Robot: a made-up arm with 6 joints.
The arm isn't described. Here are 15 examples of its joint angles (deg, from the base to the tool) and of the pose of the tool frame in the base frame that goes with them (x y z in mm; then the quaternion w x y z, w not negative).
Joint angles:
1: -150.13 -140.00 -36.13 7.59 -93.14 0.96
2: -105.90 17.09 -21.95 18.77 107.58 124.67
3: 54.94 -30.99 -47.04 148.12 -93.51 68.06
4: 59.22 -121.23 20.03 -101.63 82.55 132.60
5: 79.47 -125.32 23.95 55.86 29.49 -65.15
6: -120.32 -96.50 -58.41 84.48 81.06 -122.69
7: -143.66 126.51 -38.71 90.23 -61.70 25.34
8: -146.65 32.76 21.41 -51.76 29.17 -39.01
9: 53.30 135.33 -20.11 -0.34 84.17 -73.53
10: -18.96 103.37 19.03 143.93 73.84 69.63
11: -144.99 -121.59 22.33 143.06 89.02 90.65
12: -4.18 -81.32 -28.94 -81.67 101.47 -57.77
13: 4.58 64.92 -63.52 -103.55 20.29 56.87
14: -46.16 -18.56 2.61 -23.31 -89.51 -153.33
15: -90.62 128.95 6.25 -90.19 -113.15 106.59
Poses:
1: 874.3 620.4 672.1 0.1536 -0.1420 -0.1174 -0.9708
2: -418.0 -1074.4 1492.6 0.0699 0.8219 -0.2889 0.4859
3: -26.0 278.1 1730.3 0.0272 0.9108 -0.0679 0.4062
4: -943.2 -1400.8 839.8 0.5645 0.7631 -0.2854 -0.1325
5: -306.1 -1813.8 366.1 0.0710 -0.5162 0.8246 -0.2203
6: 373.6 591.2 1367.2 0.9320 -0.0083 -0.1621 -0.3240
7: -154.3 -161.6 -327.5 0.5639 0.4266 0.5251 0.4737
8: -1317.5 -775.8 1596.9 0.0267 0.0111 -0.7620 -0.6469
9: 178.5 41.6 -485.0 0.7620 0.2513 0.5852 -0.1174
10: 1414.6 -302.6 -397.5 0.3069 -0.3072 -0.4265 0.7934
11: 1633.2 955.3 595.2 0.6301 0.0799 -0.5856 -0.5037
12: -590.3 84.3 1585.4 0.2273 -0.6042 0.7492 -0.1485
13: 518.2 160.1 706.3 0.4743 -0.0488 0.7326 -0.4858
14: 202.8 -391.7 2260.8 0.2158 -0.8157 0.0447 0.5349
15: 17.6 -411.2 -632.2 0.5150 0.8348 -0.1946 -0.0014
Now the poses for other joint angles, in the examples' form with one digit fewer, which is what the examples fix.
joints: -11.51 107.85 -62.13 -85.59 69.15 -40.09
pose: 345 -25 392 0.472 -0.155 0.240 -0.834
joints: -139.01 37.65 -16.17 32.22 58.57 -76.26
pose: -1118 -829 1172 0.407 0.271 -0.478 -0.729
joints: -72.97 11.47 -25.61 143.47 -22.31 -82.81
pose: 501 -916 1595 0.689 -0.309 0.370 -0.540
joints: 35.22 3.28 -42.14 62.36 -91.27 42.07
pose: 651 469 1550 0.196 -0.784 0.574 0.134
